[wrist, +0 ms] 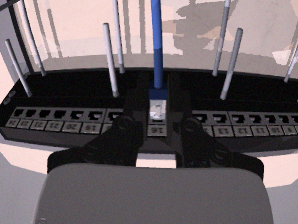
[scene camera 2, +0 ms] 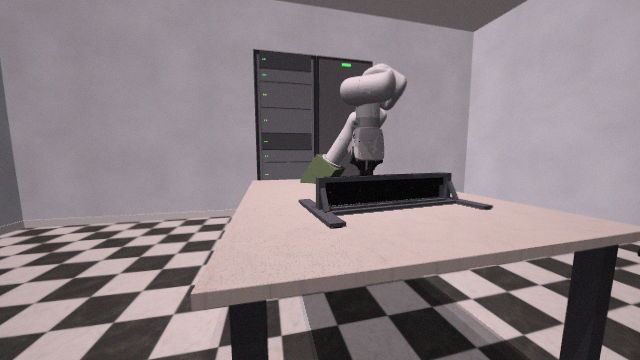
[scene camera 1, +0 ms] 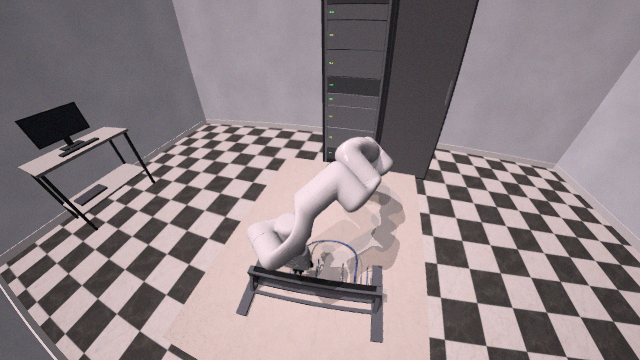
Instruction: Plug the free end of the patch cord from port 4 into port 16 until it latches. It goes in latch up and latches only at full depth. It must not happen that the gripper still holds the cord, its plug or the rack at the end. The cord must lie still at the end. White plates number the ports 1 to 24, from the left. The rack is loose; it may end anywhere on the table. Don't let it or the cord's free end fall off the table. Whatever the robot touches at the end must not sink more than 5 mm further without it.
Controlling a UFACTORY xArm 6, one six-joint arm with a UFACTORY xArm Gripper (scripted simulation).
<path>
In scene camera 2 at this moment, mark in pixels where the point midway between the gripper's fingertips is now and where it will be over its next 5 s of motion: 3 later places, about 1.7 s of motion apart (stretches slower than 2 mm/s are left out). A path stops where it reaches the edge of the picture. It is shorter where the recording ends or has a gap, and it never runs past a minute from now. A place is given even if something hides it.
My gripper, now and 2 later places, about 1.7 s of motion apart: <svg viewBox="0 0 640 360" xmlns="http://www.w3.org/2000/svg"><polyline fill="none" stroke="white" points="366,182 367,181 368,157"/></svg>
</path>
